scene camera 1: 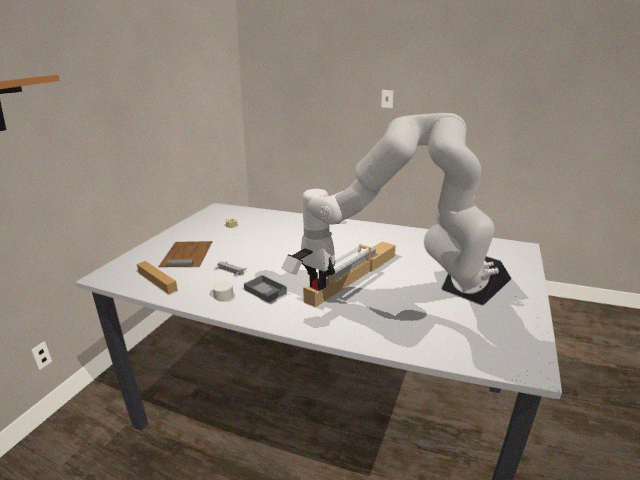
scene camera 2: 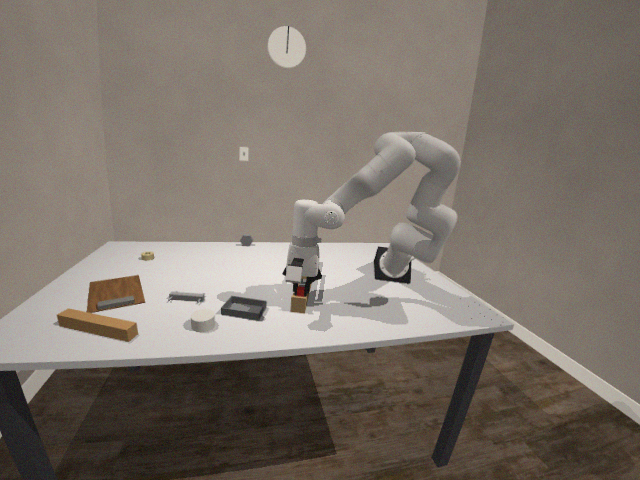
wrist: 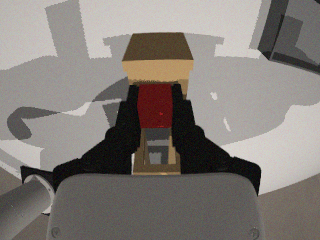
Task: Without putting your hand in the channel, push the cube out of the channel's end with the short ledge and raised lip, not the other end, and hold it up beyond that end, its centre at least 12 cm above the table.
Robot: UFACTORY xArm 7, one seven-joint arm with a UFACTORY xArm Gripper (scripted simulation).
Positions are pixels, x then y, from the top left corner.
Labels:
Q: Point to a wooden channel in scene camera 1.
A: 385,251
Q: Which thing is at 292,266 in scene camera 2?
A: My gripper.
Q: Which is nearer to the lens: the wooden board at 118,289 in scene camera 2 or the dark tray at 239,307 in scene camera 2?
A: The dark tray.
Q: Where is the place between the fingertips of my gripper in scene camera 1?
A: At 317,287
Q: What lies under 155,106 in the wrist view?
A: A red cube.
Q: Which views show the wooden board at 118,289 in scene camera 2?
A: Scene camera 1 and scene camera 2 only.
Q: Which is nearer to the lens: the wooden block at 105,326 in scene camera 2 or the wooden board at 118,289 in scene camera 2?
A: The wooden block.

